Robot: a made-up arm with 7 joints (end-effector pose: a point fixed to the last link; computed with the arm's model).
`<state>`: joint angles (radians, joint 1 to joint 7).
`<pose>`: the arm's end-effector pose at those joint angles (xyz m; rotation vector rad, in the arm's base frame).
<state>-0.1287 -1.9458 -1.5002 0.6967 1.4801 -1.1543 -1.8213</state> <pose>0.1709 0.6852 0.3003 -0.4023 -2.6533 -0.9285</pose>
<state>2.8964 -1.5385 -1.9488 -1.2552 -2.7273 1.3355 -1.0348</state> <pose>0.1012 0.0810 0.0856 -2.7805 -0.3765 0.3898</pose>
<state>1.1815 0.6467 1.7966 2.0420 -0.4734 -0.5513 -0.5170</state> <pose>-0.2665 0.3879 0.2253 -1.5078 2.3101 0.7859</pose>
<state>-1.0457 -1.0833 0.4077 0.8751 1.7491 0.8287 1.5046</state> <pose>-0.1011 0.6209 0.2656 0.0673 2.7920 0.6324</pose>
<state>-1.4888 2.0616 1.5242 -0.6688 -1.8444 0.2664 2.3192</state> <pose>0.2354 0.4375 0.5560 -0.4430 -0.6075 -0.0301</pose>
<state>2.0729 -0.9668 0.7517 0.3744 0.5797 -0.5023 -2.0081</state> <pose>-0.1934 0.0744 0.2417 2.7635 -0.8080 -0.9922</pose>
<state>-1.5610 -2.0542 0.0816 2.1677 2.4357 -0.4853 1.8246</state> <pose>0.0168 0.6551 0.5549 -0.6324 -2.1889 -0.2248</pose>
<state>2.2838 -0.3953 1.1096 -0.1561 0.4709 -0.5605 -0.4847</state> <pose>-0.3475 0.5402 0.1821 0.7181 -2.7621 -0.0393</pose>
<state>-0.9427 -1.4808 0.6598 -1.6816 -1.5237 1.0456 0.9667</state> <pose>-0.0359 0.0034 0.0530 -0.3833 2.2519 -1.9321</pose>
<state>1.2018 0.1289 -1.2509 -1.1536 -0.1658 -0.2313 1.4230</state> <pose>-0.2166 0.4704 0.3740 -0.6685 -1.0257 1.7050</pose>
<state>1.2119 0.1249 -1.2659 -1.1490 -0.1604 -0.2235 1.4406</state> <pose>-0.2168 0.4642 0.3676 -0.6855 -1.0071 1.7336</pose>
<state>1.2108 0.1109 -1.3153 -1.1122 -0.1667 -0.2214 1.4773</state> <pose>-0.2158 0.4541 0.3535 -0.7299 -0.9733 1.7825</pose>
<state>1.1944 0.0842 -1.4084 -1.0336 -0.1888 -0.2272 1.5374</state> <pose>-0.2126 0.4392 0.3310 -0.8095 -0.9200 1.8510</pose>
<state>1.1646 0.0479 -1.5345 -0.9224 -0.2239 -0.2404 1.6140</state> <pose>-0.2058 0.4218 0.3036 -0.9174 -0.8540 1.9222</pose>
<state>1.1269 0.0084 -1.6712 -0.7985 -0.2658 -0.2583 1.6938</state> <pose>-0.1957 0.4055 0.2762 -1.0368 -0.7895 1.9770</pose>
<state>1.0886 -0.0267 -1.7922 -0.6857 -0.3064 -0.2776 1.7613</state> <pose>-0.1842 0.3938 0.2529 -1.1451 -0.7419 2.0043</pose>
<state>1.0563 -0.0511 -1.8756 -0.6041 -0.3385 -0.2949 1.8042</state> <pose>-0.1744 0.3888 0.2368 -1.2215 -0.7200 2.0062</pose>
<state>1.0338 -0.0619 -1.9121 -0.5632 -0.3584 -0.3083 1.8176</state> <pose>-0.1687 0.3908 0.2289 -1.2555 -0.7234 1.9907</pose>
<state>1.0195 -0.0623 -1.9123 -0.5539 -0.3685 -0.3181 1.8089</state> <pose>-0.1670 0.3977 0.2277 -1.2554 -0.7431 1.9666</pose>
